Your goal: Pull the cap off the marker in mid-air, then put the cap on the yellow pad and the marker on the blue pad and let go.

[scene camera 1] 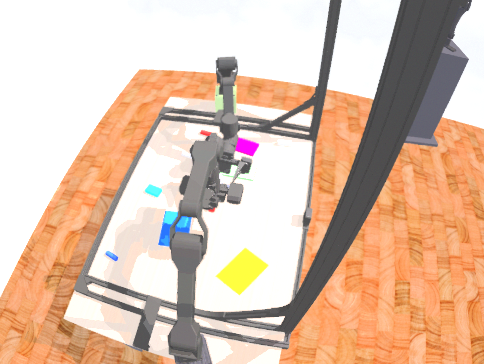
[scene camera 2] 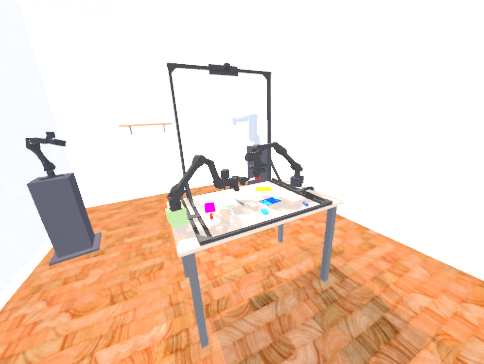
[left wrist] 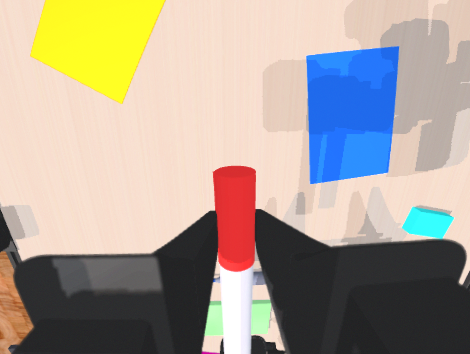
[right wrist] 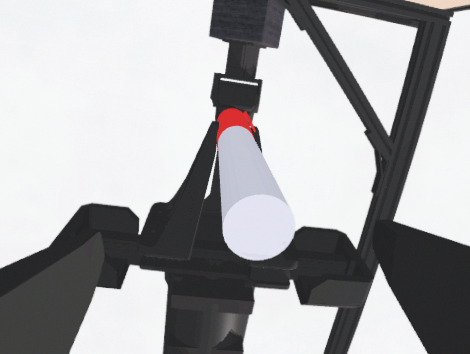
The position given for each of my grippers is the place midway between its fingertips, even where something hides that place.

Note:
I see my left gripper (scene camera 1: 213, 204), my right gripper (right wrist: 239, 239), a cyan block (left wrist: 424, 222), a white marker (right wrist: 257, 222), a green pad (left wrist: 260, 308) and a blue pad (left wrist: 351, 95).
My left gripper shows as well in the left wrist view (left wrist: 235, 218) and in the right wrist view (right wrist: 235, 124). The right wrist view does not show the cyan block: it is out of frame. The right wrist view does not show the green pad: it is out of frame.

